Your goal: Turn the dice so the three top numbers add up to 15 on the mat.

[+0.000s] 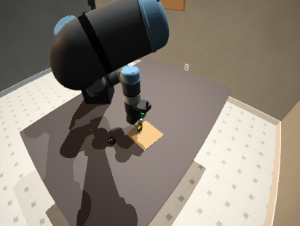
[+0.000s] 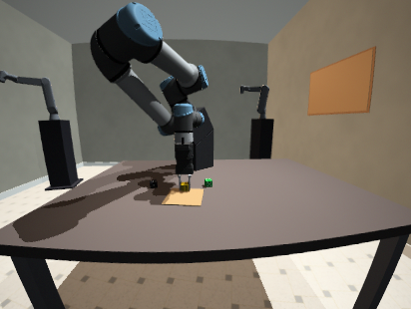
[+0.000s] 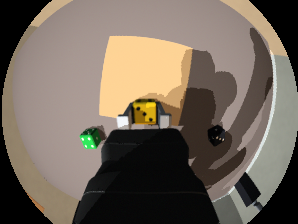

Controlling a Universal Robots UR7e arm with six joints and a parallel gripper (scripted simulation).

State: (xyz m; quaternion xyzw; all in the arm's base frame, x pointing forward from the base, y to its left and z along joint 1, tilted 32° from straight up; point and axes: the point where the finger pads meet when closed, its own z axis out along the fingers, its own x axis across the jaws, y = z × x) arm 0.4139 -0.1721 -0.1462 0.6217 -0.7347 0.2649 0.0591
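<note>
Right now the yellow die is right at my hand. Also, from my hand: black die: 130 mm to the right, 90 mm behind, 10 mm below; green die: 120 mm to the left, 30 mm behind, 10 mm below; tan mat: 40 mm ahead, 30 mm below, 10 mm to the right.
</note>
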